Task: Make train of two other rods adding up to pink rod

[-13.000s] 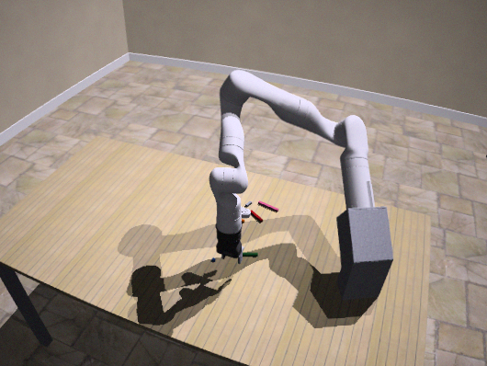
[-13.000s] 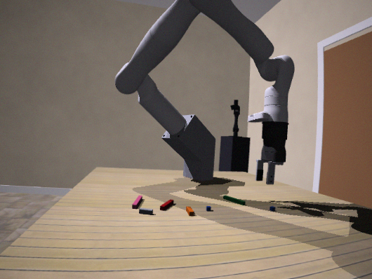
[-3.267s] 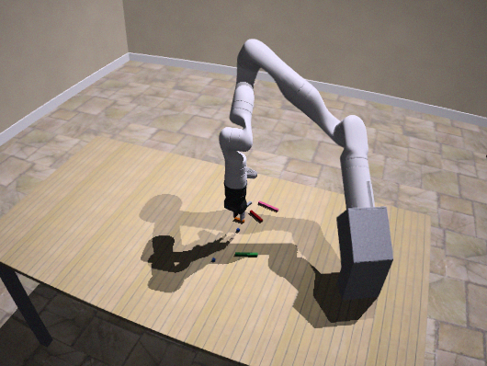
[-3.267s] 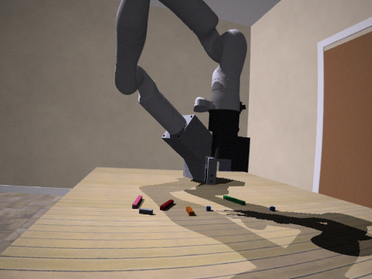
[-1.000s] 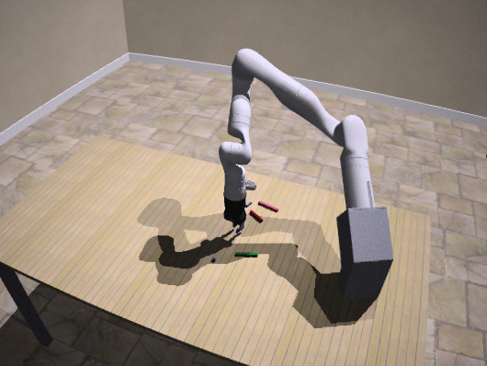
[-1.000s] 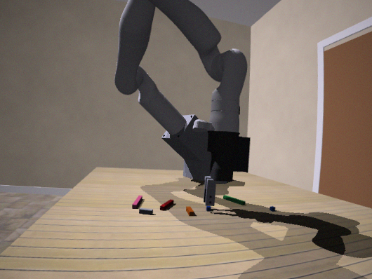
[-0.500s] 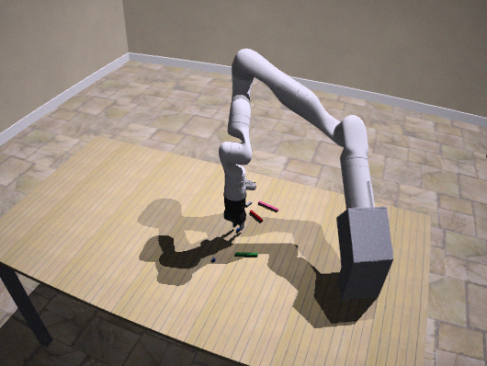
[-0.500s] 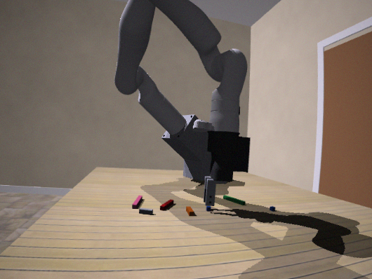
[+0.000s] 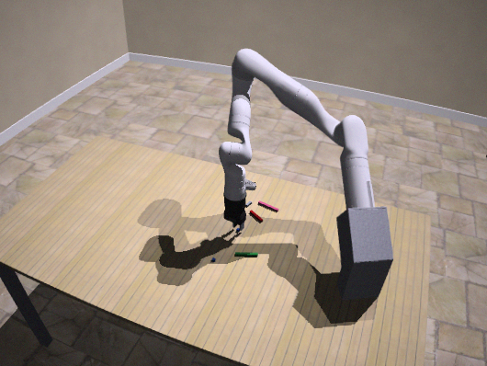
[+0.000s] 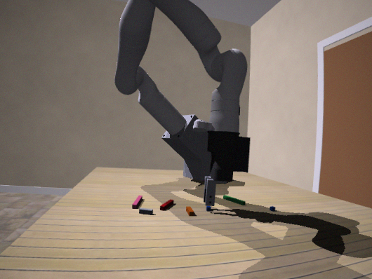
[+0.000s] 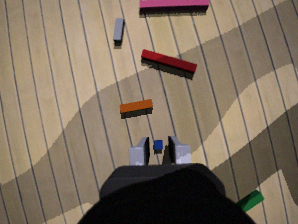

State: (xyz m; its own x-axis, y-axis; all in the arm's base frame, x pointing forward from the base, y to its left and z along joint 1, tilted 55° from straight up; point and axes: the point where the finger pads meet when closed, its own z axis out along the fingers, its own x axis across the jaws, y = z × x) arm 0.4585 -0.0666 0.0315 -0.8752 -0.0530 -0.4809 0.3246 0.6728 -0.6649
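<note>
The orange rod lies 1 cm ahead of my hand, 5 cm to the right of it and 3 cm below it. Also, from my hand: grey rod (1 cm behind, 16 cm to the right, 3 cm below); green rod (5 cm behind, 12 cm to the left, 3 cm below); red rod (5 cm behind, 9 cm to the right, 3 cm below).
</note>
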